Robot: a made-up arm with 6 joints.
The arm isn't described. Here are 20 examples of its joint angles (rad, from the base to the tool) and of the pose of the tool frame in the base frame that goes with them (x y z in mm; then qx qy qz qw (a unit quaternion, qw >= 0)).
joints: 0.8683 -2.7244 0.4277 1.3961 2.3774 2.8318
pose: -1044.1 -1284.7 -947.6 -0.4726 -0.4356 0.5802 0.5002
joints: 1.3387 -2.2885 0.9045 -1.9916 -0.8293 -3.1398
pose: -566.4 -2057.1 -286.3 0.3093 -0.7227 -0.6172 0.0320
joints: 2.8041 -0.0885 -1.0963 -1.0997 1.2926 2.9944
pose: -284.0 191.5 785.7 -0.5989 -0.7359 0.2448 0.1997
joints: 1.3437 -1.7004 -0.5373 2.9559 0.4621 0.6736
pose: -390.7 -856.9 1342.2 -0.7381 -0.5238 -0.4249 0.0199
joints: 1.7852 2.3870 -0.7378 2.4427 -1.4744 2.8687
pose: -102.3 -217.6 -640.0 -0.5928 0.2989 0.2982 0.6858
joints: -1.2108 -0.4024 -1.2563 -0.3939 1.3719 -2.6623
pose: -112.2 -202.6 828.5 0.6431 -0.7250 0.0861 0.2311
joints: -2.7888 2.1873 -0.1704 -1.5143 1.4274 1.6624
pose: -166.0 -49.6 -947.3 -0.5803 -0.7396 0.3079 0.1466
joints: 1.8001 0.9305 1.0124 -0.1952 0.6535 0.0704
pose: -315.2 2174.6 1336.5 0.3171 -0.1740 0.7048 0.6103
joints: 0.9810 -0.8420 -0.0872 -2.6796 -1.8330 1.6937
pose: -216.0 -15.3 2075.0 -0.3194 0.5364 -0.7800 0.0430
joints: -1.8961 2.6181 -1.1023 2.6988 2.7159 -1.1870
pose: 261.0 233.9 -142.8 -0.5704 0.7157 -0.2417 0.3225
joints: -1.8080 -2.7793 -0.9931 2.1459 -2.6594 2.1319
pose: 305.5 821.7 277.2 0.4823 0.5335 -0.6307 0.2915
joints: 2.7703 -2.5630 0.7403 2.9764 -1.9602 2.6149
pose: 1634.9 -838.7 -854.6 -0.4181 0.2455 0.8094 0.3313
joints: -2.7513 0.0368 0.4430 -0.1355 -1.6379 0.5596
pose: -1072.7 -236.7 2238.2 0.4907 0.2917 -0.7358 0.3643
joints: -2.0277 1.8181 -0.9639 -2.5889 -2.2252 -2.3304
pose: 46.6 -273.7 -146.6 0.0653 0.2334 -0.6609 0.7103
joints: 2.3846 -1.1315 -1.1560 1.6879 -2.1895 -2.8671
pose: 56.0 -83.6 1213.6 0.6230 0.0175 0.1096 0.7743
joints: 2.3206 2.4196 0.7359 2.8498 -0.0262 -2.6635
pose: -690.5 473.1 -1640.0 -0.6997 0.2329 0.6427 0.2076
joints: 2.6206 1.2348 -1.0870 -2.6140 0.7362 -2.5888
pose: -462.1 74.9 174.8 0.8959 -0.0452 -0.1031 0.4299
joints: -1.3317 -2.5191 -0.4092 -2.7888 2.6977 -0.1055
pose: -133.2 1303.3 377.9 -0.6525 0.6815 0.1083 0.3131
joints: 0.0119 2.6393 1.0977 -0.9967 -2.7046 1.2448
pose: 519.9 -97.5 -1814.3 -0.5905 -0.4580 -0.6484 0.1454
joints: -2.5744 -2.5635 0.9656 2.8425 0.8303 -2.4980
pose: 1568.2 782.5 -1117.5 0.9576 0.1233 0.2248 0.1315
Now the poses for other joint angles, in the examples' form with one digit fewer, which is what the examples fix.
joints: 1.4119 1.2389 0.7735 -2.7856 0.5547 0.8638
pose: 177 2235 359 0.411 0.606 0.003 0.681
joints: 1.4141 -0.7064 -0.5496 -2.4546 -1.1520 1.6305
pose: -107 267 1556 0.425 -0.041 0.873 0.236
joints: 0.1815 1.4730 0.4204 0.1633 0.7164 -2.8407
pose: 1917 160 -340 0.952 0.174 -0.137 0.212
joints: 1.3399 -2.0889 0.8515 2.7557 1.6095 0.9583
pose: -692 -2171 -33 -0.585 -0.273 -0.764 0.010
